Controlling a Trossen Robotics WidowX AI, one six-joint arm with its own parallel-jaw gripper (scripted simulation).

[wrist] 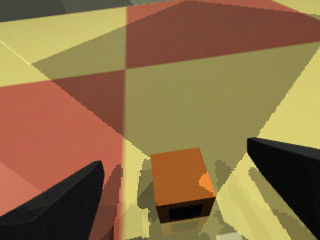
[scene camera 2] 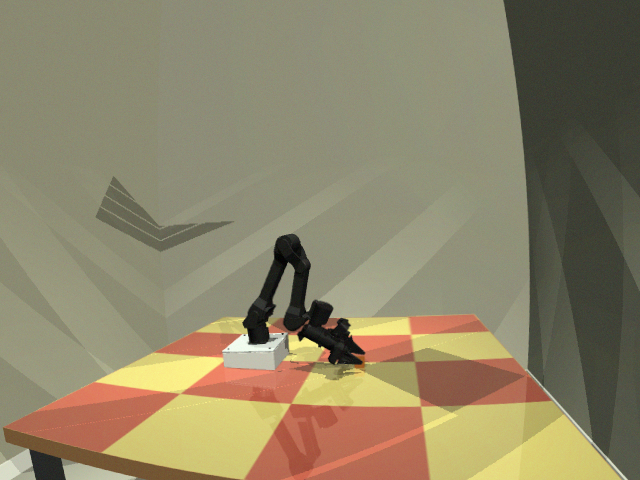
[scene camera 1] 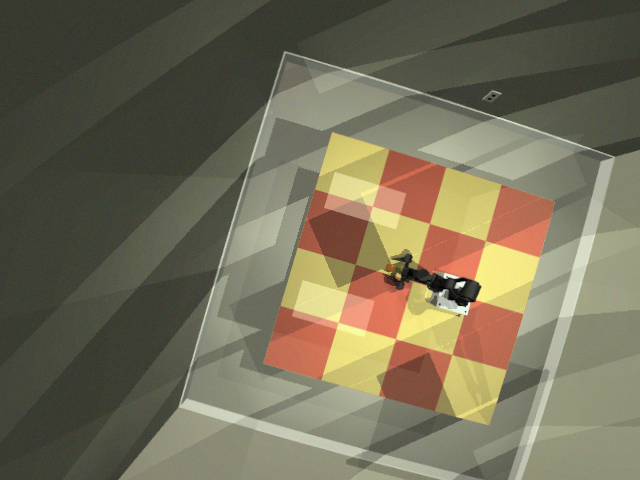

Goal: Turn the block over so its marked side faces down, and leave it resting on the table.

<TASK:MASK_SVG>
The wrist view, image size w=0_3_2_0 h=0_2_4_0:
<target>gripper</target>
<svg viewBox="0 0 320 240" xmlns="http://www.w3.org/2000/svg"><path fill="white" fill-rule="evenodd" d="M102 161L93 161L51 188L31 198L28 202L0 217L0 240L89 240L101 200L105 178ZM248 138L247 154L259 172L280 194L313 236L320 240L320 149L257 137Z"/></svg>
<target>block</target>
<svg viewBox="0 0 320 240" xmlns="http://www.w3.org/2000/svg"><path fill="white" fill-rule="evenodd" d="M199 147L150 155L155 206L160 224L210 215L216 195Z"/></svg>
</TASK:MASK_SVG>
